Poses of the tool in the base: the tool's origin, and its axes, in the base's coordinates. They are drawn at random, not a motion.
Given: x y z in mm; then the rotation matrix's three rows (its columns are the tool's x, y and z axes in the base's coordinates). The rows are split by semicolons.
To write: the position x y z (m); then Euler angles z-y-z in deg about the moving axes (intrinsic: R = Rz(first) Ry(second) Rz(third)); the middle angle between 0 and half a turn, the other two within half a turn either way. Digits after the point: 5 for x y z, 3 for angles. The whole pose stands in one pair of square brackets.
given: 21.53, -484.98, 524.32; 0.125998, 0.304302, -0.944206; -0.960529, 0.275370, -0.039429; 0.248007, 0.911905, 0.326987
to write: [0.02153, -0.48498, 0.52432, -177.609, 70.914, 105.215]
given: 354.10, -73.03, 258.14; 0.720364, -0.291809, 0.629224; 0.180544, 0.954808, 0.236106; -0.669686, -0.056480, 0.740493
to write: [0.35410, -0.07303, 0.25814, 20.568, 42.227, -4.821]
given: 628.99, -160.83, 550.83; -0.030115, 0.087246, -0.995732; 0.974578, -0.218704, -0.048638; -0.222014, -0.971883, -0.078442
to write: [0.62899, -0.16083, 0.55083, -177.204, 94.499, -77.132]
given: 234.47, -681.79, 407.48; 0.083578, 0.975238, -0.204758; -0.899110, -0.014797, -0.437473; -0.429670, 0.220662, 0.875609
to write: [0.23447, -0.68179, 0.40748, -115.082, 28.883, 27.183]
